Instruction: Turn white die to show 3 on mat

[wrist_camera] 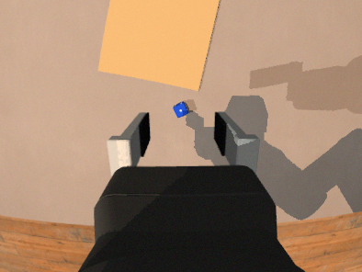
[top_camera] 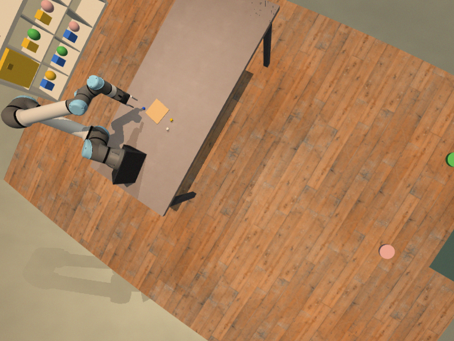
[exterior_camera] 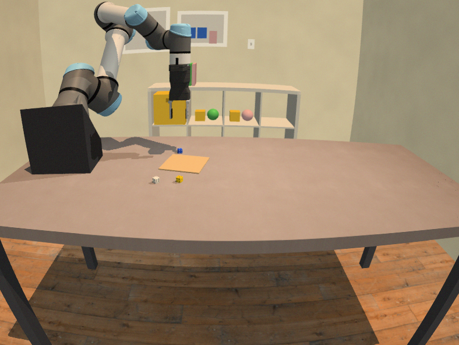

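The white die lies 240 mm to the right of my hand, 150 mm below it and 70 mm behind it. The rest, counted from my hand: yellow die: 240 mm to the right, 150 mm below; mat: 150 mm below, 100 mm to the right, 20 mm ahead; blue die: 150 mm below, 10 mm to the left.
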